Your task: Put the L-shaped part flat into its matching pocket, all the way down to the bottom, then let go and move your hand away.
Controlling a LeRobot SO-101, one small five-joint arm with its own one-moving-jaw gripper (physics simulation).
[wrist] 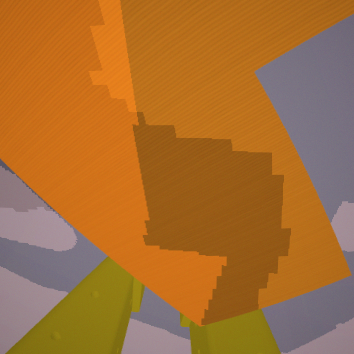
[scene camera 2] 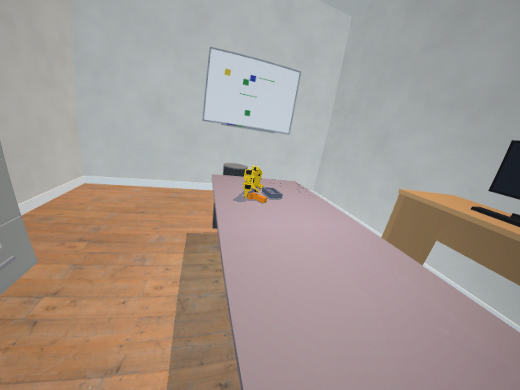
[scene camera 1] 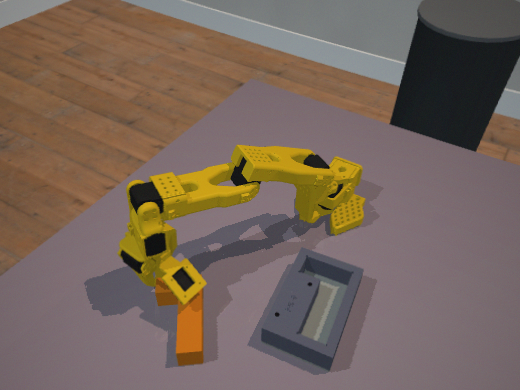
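Seen in the pictures: hand at its tool point: (wrist: 160,245) (scene camera 2: 245,197) (scene camera 1: 157,281); arm's base at its link origin: (scene camera 2: 256,187) (scene camera 1: 324,217).
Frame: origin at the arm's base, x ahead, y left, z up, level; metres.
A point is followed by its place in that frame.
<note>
The orange L-shaped part (scene camera 1: 190,327) @(x 0.284, y -0.048, z 0.030 m) (scene camera 2: 257,198) @(x 0.279, y -0.073, z 0.014 m) (wrist: 210,95) lies on the table, left of the grey pocket block (scene camera 1: 287,300) @(x 0.190, y 0.035, z 0.036 m) (scene camera 2: 272,193) @(x 0.230, y 0.041, z 0.036 m) in scene camera 1. Its long leg points toward the near edge of that view. Its short leg is partly hidden under the arm's wrist. The pocket (scene camera 1: 320,310) @(x 0.161, y 0.072, z 0.005 m) is open on top with a pale floor, and the part is outside it. My gripper (scene camera 1: 151,282) (wrist: 161,307) is shut and empty, with its tips low beside the part's short leg. In the wrist view the part covers some of the right jaw.
The purple-grey table (scene camera 1: 430,280) @(x 0.029, y 0.180, z 0.000 m) (scene camera 2: 320,280) @(x 0.940, y -0.043, z 0.000 m) carries the yellow arm, whose base (scene camera 1: 345,215) @(x -0.007, y 0.031, z 0.017 m) stands behind the pocket block. A dark bin (scene camera 1: 445,85) (scene camera 2: 235,170) stands beyond the table's far edge. A wooden desk (scene camera 2: 460,220) is at the right in scene camera 2.
</note>
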